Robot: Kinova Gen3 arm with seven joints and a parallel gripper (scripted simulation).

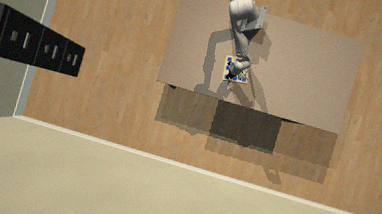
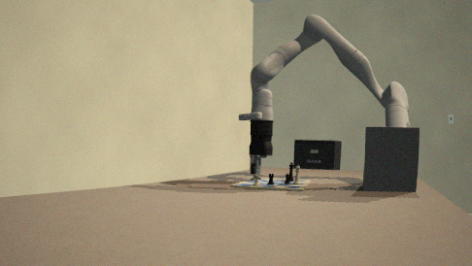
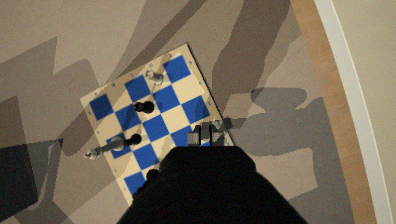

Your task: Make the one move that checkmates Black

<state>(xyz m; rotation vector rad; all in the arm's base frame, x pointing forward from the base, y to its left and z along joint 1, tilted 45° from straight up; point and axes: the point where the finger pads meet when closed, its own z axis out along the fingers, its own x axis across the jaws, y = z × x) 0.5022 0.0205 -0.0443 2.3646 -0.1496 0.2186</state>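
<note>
The tall black piece is 10 cm behind my hand, 6 cm to the right of it and 1 cm below it. Round my hand: tall white piece (16 cm behind, 1 cm below); chessboard (8 cm behind, 2 cm to the left, 4 cm below).
</note>
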